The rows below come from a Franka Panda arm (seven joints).
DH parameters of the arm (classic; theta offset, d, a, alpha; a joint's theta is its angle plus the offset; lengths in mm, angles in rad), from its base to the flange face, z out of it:
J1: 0 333 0 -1.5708
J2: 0 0 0 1.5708
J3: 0 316 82.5 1.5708
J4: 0 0 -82.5 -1.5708
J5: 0 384 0 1.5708
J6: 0 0 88 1.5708
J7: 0 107 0 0
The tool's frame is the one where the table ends.
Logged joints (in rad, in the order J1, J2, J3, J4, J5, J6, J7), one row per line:
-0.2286, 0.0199, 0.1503, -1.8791, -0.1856, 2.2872, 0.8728
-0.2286, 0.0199, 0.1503, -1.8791, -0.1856, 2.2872, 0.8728
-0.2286, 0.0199, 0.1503, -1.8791, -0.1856, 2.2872, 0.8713
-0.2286, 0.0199, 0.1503, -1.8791, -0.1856, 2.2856, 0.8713
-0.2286, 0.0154, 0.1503, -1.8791, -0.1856, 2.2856, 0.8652
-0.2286, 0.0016, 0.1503, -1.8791, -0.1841, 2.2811, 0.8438
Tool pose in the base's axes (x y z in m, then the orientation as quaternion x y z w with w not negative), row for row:
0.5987, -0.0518, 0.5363, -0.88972, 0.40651, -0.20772, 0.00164
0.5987, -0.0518, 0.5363, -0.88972, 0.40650, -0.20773, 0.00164
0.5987, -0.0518, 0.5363, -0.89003, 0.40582, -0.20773, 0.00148
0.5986, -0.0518, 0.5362, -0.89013, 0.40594, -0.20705, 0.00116
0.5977, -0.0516, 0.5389, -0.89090, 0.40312, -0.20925, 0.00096
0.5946, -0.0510, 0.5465, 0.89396, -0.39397, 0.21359, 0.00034
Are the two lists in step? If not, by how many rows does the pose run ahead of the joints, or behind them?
They are in step.
